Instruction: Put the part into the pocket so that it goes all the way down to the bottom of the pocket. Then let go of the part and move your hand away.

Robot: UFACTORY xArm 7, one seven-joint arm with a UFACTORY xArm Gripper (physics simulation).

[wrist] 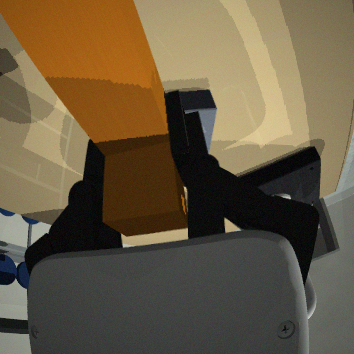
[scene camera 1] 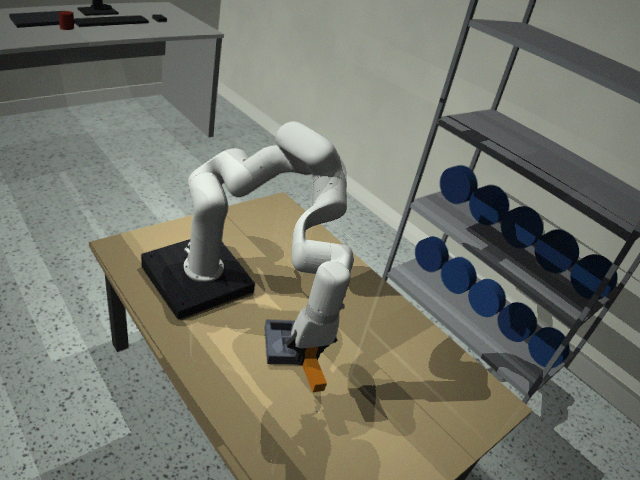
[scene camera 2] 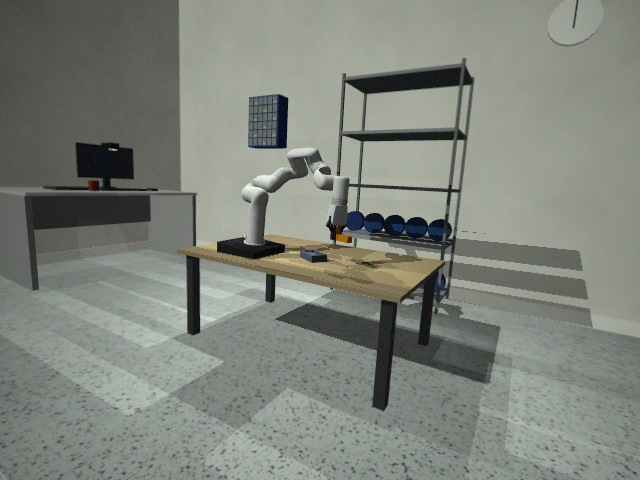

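The part, an orange rectangular bar (scene camera 1: 314, 374) (scene camera 2: 343, 238) (wrist: 95, 65), is held near one end, with its long end sticking out past the fingers. It looks roughly level and hangs well above the table in the scene camera 2 view. My gripper (scene camera 1: 311, 353) (scene camera 2: 336, 233) (wrist: 144, 118) is shut on it. The dark blue-grey block with the pocket (scene camera 1: 270, 347) (scene camera 2: 311, 257) (wrist: 210, 122) sits on the table, lower than the gripper and towards the robot's base. My gripper hides part of the block in the scene camera 1 view; the fingers hide most of it in the wrist view.
The wooden table (scene camera 1: 206, 382) (scene camera 2: 289, 272) carries the robot's black base plate (scene camera 1: 206, 298) (scene camera 2: 250, 249) (wrist: 300, 177). A metal shelf rack (scene camera 1: 433, 136) (scene camera 2: 341, 118) with blue round things stands beyond the table. A desk (scene camera 1: 191, 77) (scene camera 2: 173, 217) stands farther off.
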